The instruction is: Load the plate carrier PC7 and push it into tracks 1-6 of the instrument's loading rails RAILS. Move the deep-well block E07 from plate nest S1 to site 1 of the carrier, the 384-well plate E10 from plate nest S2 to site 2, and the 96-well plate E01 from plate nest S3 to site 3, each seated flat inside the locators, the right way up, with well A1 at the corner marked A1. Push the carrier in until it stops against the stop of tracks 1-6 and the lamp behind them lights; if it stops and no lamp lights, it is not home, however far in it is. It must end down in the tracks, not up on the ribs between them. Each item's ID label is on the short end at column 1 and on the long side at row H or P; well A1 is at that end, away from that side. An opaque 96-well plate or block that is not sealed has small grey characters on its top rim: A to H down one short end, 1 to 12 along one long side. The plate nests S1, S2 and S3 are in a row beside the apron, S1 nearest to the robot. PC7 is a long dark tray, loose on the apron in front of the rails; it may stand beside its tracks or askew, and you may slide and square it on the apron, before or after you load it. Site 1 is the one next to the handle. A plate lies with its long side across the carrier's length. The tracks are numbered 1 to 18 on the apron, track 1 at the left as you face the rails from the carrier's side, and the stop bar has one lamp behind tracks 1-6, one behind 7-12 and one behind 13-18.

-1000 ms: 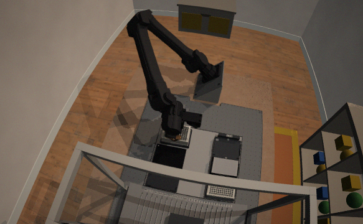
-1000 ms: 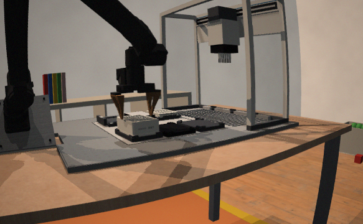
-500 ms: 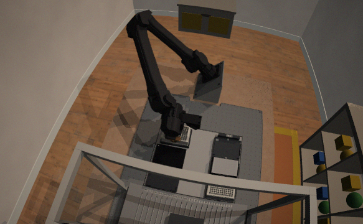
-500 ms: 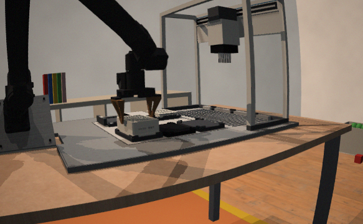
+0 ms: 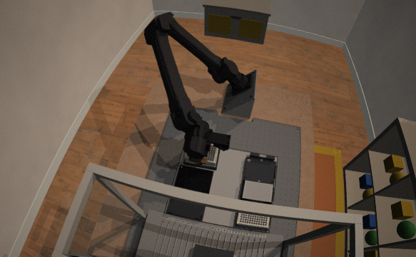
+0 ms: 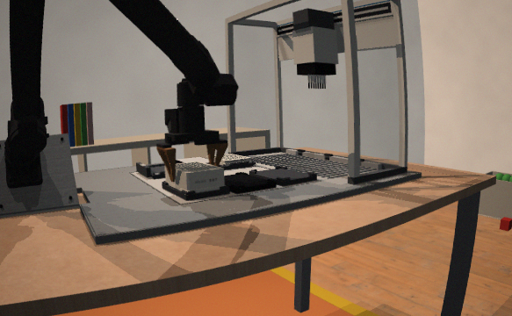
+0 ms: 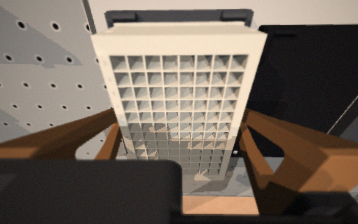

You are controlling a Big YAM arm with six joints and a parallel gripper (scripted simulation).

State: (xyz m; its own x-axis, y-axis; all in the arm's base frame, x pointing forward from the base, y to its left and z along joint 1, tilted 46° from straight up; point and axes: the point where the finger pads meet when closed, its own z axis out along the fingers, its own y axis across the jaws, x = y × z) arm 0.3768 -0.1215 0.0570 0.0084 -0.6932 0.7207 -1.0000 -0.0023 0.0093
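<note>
The nest S1 lies 3 cm below my hand. The rest, counted from my hand: nest S3: 22 cm ahead, 1 cm to the right, 3 cm below; dark carrier PC7: 12 cm ahead, 25 cm to the left, 2 cm below; nest S2: 11 cm ahead, 1 cm to the right, 3 cm below.
</note>
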